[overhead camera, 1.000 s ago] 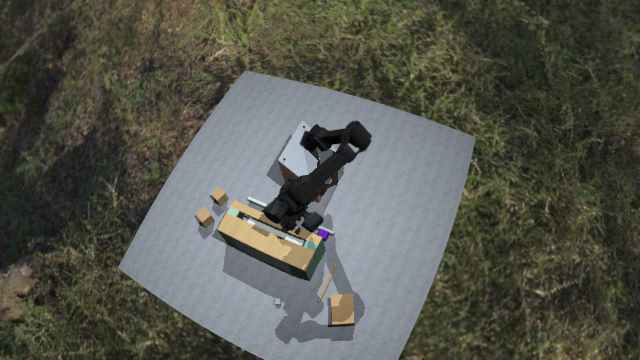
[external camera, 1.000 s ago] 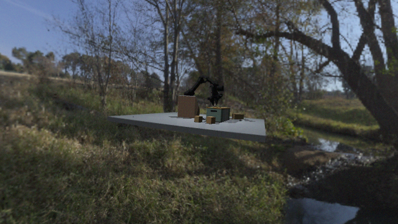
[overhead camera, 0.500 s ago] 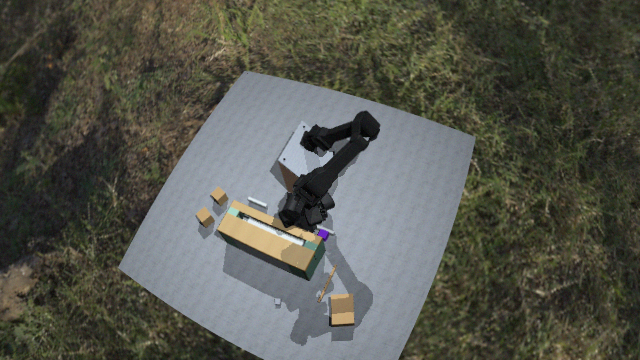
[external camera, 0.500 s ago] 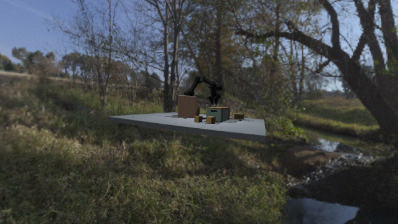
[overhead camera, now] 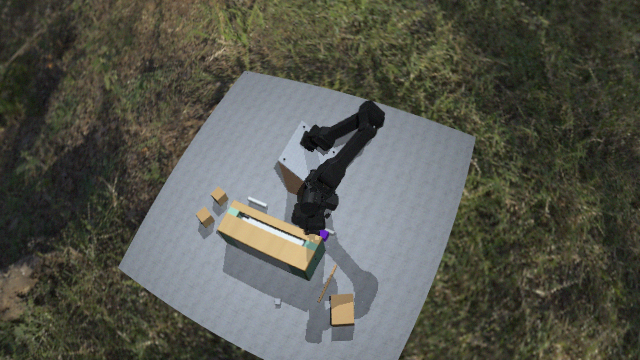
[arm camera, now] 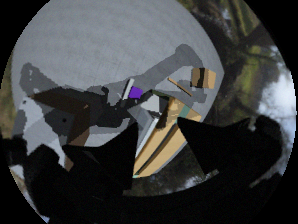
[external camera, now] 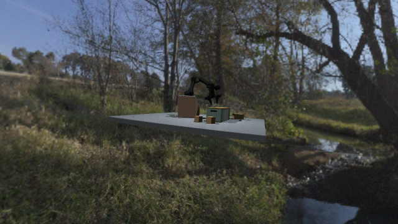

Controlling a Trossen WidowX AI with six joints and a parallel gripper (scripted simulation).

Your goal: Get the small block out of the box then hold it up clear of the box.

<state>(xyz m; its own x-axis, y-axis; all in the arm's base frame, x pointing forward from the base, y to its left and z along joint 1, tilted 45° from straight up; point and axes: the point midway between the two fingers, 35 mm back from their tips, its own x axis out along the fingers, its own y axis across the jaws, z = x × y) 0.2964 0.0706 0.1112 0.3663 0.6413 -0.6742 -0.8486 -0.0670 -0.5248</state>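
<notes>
Now: gripper tip 14 cm above the purple block, 2 cm past it and 1 cm to the right of it. Round my gripper tip: tan box 26 cm ahead, 19 cm to the left, 12 cm below; thin wooden stick 17 cm ahead, 15 cm below, 9 cm to the left.
</notes>
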